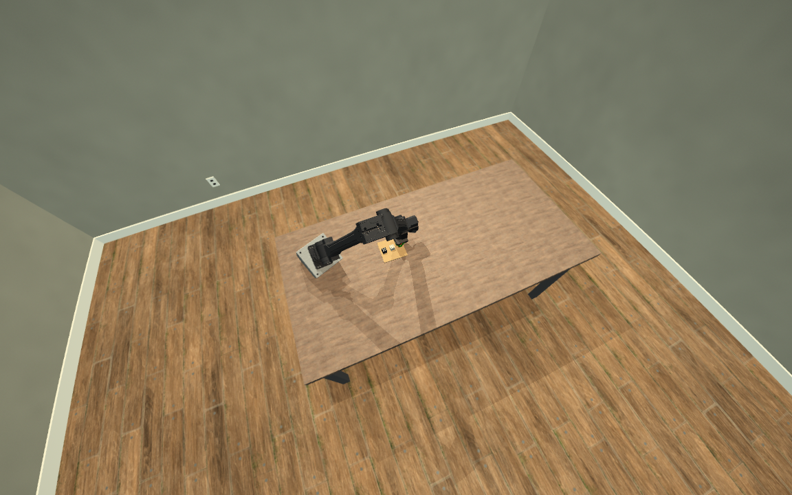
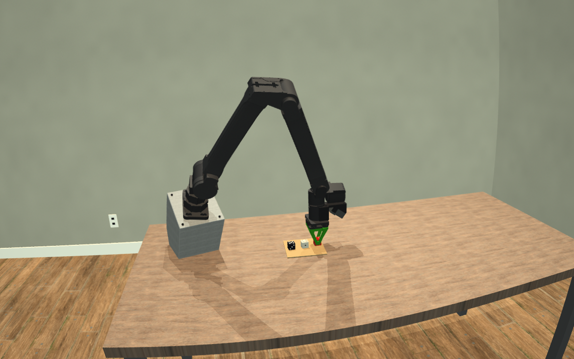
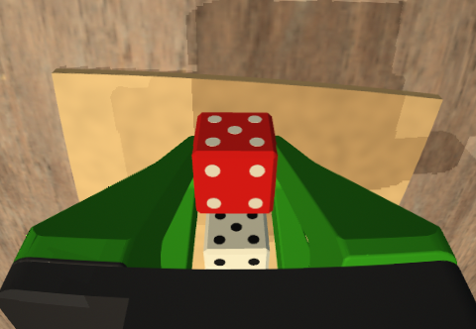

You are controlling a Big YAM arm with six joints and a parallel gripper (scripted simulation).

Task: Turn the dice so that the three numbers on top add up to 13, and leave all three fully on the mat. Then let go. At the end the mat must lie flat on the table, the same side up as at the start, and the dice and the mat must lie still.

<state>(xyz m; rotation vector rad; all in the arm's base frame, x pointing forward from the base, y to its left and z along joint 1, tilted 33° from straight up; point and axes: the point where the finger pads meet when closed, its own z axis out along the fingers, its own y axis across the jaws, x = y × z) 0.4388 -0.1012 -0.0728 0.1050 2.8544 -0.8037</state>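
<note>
My hand is right at the red die. Also, from my hand: tan mat: 50 mm behind, 20 mm below; then black die: 100 mm behind, 10 mm to the left; then white die: 50 mm behind.
</note>
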